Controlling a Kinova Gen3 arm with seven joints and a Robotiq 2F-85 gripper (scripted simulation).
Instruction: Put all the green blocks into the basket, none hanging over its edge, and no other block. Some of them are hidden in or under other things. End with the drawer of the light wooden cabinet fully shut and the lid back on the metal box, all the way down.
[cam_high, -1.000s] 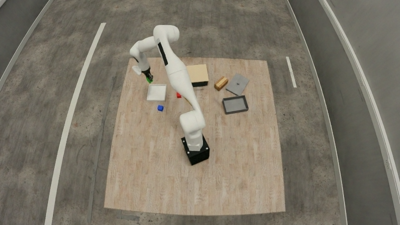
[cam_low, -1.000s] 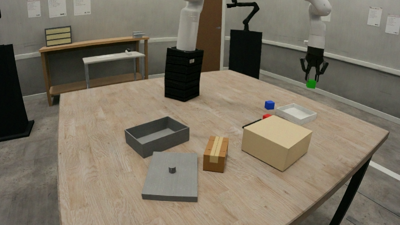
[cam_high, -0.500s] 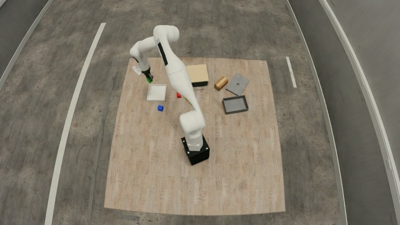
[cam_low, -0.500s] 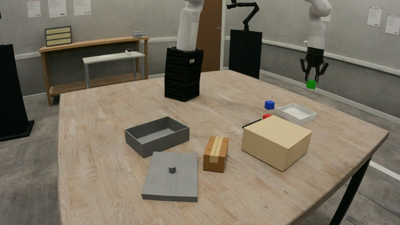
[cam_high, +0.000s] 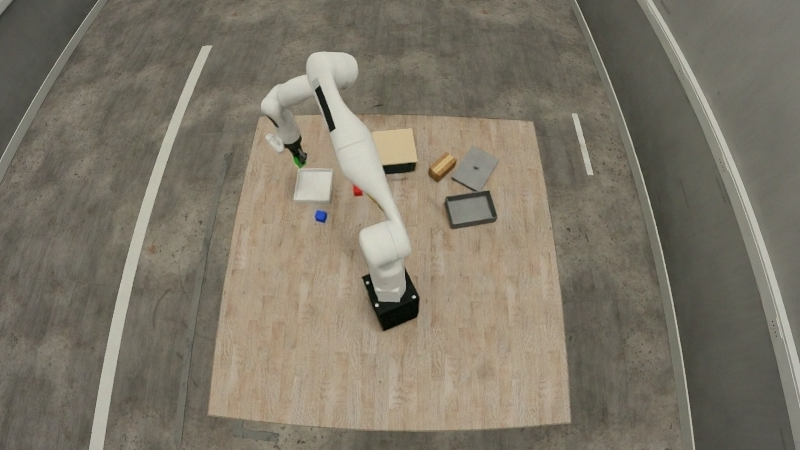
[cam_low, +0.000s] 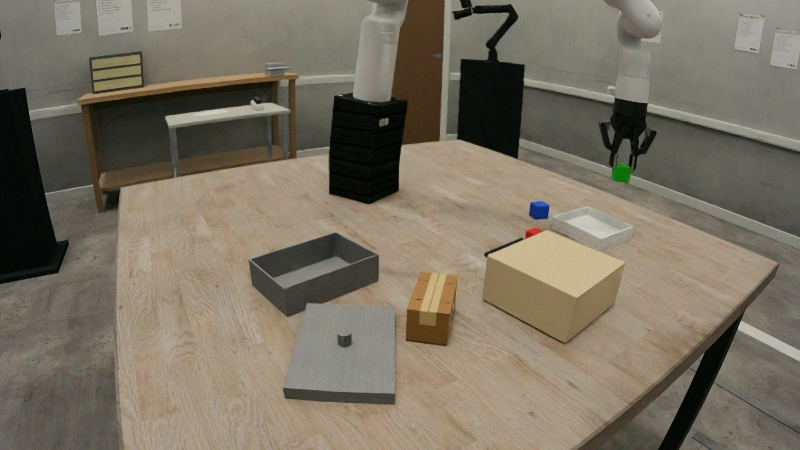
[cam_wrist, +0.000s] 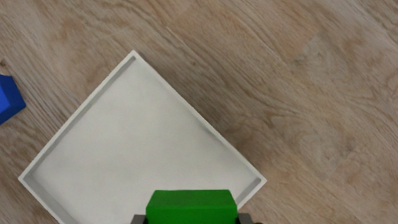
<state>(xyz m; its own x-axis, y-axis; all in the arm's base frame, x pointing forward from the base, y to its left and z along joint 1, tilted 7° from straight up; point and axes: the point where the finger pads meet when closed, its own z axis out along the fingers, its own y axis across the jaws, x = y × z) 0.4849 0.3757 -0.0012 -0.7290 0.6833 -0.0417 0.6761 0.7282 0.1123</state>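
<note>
The white basket is 30 mm behind my hand, 30 mm to the right of it and 160 mm below it. Round my hand: light wooden cabinet: 120 mm ahead, 350 mm to the right, 140 mm below; then red block: 40 mm behind, 220 mm to the right, 160 mm below; then drawer: 110 mm ahead, 350 mm to the right, 140 mm below.
</note>
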